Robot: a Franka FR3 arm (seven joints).
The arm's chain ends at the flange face. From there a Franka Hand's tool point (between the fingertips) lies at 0.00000 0.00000 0.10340 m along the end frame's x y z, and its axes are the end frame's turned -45 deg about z.
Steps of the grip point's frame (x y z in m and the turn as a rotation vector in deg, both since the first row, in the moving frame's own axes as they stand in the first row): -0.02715, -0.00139, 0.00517, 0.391, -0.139, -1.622; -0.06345, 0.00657, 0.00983, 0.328, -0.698, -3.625; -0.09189, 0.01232, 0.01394, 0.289, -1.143, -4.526; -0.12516, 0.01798, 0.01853, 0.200, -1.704, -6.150; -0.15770, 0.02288, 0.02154, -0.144, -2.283, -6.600; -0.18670, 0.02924, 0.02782, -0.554, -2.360, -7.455
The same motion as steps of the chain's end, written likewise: -0.01950, 0.01853, 0.00517, 0.178, -0.375, -1.622; -0.03893, 0.04900, 0.00984, -0.262, -0.725, -3.625; -0.05448, 0.07253, 0.01396, -0.604, -1.013, -4.526; -0.07347, 0.09917, 0.01858, -1.063, -1.346, -6.150; -0.09279, 0.12444, 0.02162, -1.716, -1.513, -6.600; -0.10929, 0.14884, 0.02791, -2.061, -1.277, -7.455
